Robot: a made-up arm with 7 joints.
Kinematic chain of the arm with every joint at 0, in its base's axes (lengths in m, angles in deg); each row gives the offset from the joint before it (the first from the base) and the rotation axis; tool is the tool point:
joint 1: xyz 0 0 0.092 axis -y
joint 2: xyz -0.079 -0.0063 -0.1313 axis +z
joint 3: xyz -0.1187 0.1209 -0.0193 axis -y
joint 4: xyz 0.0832 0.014 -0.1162 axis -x
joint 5: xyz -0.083 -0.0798 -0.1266 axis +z
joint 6: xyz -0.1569 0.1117 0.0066 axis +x
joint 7: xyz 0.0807 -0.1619 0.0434 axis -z
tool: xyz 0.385 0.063 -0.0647
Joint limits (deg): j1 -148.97..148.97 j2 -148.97..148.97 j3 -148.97..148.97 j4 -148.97..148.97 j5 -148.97..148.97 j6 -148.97..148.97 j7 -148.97..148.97
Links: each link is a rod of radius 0.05 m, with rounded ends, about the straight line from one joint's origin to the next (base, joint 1, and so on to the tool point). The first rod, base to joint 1, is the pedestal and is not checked.
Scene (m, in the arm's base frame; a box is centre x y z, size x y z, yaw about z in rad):
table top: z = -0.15
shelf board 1: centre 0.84 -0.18 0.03 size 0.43 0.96 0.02 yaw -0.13
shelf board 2: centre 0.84 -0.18 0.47 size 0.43 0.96 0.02 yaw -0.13
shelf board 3: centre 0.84 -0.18 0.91 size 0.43 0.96 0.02 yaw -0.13
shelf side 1: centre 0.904 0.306 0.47 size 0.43 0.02 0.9 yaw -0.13
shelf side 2: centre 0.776 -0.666 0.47 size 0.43 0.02 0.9 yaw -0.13
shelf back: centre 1.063 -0.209 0.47 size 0.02 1 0.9 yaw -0.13
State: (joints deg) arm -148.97 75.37 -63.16 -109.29 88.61 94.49 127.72
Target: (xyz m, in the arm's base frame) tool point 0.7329 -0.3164 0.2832
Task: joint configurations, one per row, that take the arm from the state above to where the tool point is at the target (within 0.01 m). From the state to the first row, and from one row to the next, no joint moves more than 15 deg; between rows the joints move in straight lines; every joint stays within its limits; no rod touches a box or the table.
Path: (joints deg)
1: -138.65 86.64 -61.56 -118.05 86.29 92.20 114.92
2: -128.33 97.91 -59.96 -126.80 83.97 89.91 102.11
3: -118.01 109.18 -58.36 -135.56 81.65 87.62 89.31
4: -115.70 117.12 -53.07 -135.01 74.70 98.12 81.50
5: -113.39 125.05 -47.77 -134.46 67.75 108.62 73.69
6: -111.08 132.99 -42.48 -133.92 60.81 119.12 65.88
7: -119.47 125.21 -46.31 -132.71 62.77 117.66 77.86
8: -127.86 117.43 -50.15 -131.49 64.73 116.19 89.84
9: -136.25 109.65 -53.98 -130.28 66.69 114.73 101.81
10: -144.64 101.87 -57.82 -129.07 68.65 113.27 113.79

